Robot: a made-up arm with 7 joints. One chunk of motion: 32 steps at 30 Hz.
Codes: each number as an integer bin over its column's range. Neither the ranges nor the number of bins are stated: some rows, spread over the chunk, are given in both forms.
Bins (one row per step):
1: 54 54 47 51 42 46 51
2: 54 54 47 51 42 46 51
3: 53 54 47 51 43 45 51
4: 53 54 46 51 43 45 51
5: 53 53 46 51 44 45 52
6: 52 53 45 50 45 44 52
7: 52 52 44 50 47 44 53
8: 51 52 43 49 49 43 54
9: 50 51 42 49 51 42 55
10: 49 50 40 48 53 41 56
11: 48 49 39 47 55 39 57
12: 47 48 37 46 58 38 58
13: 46 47 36 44 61 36 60
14: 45 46 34 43 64 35 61
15: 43 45 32 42 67 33 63
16: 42 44 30 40 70 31 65
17: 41 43 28 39 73 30 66
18: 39 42 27 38 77 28 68
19: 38 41 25 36 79 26 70
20: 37 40 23 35 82 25 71
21: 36 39 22 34 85 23 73
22: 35 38 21 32 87 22 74
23: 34 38 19 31 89 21 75
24: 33 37 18 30 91 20 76
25: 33 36 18 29 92 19 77
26: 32 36 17 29 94 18 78
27: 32 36 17 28 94 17 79
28: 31 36 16 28 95 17 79
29: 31 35 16 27 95 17 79
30: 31 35 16 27 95 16 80
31: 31 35 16 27 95 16 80
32: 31 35 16 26 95 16 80
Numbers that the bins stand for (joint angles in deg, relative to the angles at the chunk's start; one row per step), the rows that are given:
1: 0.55 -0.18 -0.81 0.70 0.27 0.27 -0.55
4: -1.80 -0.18 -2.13 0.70 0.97 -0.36 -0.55
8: -6.48 -2.55 -6.10 -2.23 5.15 -1.64 5.36
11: -13.52 -6.09 -11.39 -5.16 9.33 -4.18 11.27
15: -25.23 -10.82 -20.66 -12.48 17.70 -8.00 23.09
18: -34.61 -14.36 -27.27 -18.34 24.67 -11.18 32.94
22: -43.98 -19.09 -35.21 -27.13 31.64 -15.00 44.76
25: -48.67 -21.45 -39.18 -31.53 35.12 -16.91 50.67
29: -53.35 -22.64 -41.83 -34.45 37.21 -18.18 54.61
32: -53.35 -22.64 -41.83 -35.92 37.21 -18.82 56.58
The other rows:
2: 0.55 -0.18 -0.81 0.70 0.27 0.27 -0.55
3: -1.80 -0.18 -0.81 0.70 0.97 -0.36 -0.55
5: -1.80 -1.36 -2.13 0.70 1.67 -0.36 1.42
6: -4.14 -1.36 -3.45 -0.77 2.36 -1.00 1.42
7: -4.14 -2.55 -4.78 -0.77 3.76 -1.00 3.39
9: -8.83 -3.73 -7.42 -2.23 6.55 -2.27 7.33
10: -11.17 -4.91 -10.07 -3.70 7.94 -2.91 9.30
12: -15.86 -7.27 -14.04 -6.63 11.42 -4.82 13.24
13: -18.20 -8.45 -15.36 -9.56 13.52 -6.09 17.18
14: -20.55 -9.64 -18.01 -11.02 15.61 -6.73 19.15
16: -27.58 -12.00 -23.30 -15.41 19.79 -9.27 27.03
17: -29.92 -13.18 -25.95 -16.88 21.88 -9.91 29.00
19: -36.95 -15.55 -29.92 -21.27 26.06 -12.45 36.88
20: -39.29 -16.73 -32.57 -22.74 28.15 -13.09 38.85
21: -41.64 -17.91 -33.89 -24.20 30.24 -14.36 42.79
23: -46.32 -19.09 -37.86 -28.60 33.03 -15.64 46.73
24: -48.67 -20.27 -39.18 -30.06 34.42 -16.27 48.70
26: -51.01 -21.45 -40.51 -31.53 36.52 -17.55 52.64
27: -51.01 -21.45 -40.51 -32.99 36.52 -18.18 54.61
28: -53.35 -21.45 -41.83 -32.99 37.21 -18.18 54.61
30: -53.35 -22.64 -41.83 -34.45 37.21 -18.82 56.58
31: -53.35 -22.64 -41.83 -34.45 37.21 -18.82 56.58

